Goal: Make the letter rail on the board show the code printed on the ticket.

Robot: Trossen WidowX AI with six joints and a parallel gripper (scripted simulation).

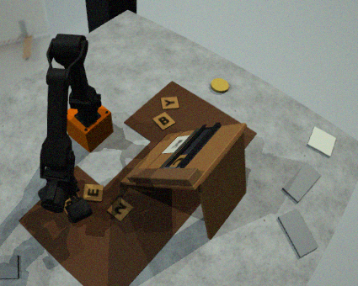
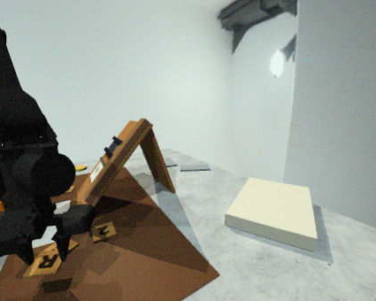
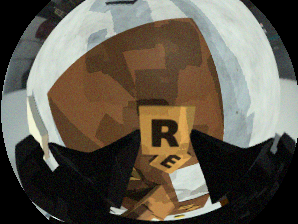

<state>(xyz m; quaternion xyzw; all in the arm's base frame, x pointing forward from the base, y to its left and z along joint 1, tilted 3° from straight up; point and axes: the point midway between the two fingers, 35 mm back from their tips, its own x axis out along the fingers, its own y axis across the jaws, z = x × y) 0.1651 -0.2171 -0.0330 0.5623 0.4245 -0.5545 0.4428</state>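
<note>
Right now the white ticket is 34 cm to the left of my gripper tip, 11 cm ahead of it and 6 cm above it. Round my gripper tip: yellow disc 72 cm to the left, 3 cm below, 1 cm ahead; cream box 56 cm ahead, 6 cm to the right, 2 cm below; letter tile right at my gripper tip.
</note>
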